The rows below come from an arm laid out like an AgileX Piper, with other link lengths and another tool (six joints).
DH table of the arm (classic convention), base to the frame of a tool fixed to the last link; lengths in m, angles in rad. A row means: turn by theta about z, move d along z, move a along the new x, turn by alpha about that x. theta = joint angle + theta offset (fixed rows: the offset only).
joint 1: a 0; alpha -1.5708; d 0.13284; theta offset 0
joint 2: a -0.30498; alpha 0; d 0; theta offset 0.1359
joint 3: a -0.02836; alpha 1.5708; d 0; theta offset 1.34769
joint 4: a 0; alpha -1.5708; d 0.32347; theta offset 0
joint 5: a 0; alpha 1.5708; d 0; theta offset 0
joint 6: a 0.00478; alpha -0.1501; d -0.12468; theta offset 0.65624
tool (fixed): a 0; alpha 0; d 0.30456; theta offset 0
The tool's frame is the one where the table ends.
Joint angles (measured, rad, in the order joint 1, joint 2, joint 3, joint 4, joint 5, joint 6), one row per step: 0.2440 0.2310 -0.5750 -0.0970 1.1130 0.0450; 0.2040 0.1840 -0.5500 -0.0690 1.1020 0.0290; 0.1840 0.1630 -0.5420 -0.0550 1.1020 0.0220; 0.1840 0.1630 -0.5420 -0.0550 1.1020 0.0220; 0.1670 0.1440 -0.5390 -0.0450 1.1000 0.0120; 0.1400 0.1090 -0.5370 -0.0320 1.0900 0.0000; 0.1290 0.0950 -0.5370 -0.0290 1.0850 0.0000; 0.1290 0.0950 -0.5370 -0.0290 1.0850 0.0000; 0.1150 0.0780 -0.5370 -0.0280 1.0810 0.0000; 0.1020 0.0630 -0.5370 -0.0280 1.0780 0.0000
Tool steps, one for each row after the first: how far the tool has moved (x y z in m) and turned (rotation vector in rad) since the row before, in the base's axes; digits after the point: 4 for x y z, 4 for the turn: -0.0047 -0.0024 -0.0021 0.0191 -0.0282 -0.0174; -0.0026 -0.0012 -0.0003 0.0092 -0.0110 -0.0096; 0.0000 0.0000 0.0000 0.0000 0.0000 0.0000; -0.0026 -0.0011 0.0016 0.0038 -0.0171 -0.0065; -0.0045 -0.0022 0.0055 0.0078 -0.0419 -0.0137; -0.0017 -0.0012 0.0028 0.0050 -0.0185 -0.0094; 0.0000 0.0000 0.0000 0.0000 0.0000 0.0000; -0.0022 -0.0019 0.0029 0.0034 -0.0207 -0.0134; -0.0020 -0.0019 0.0024 0.0019 -0.0179 -0.0129
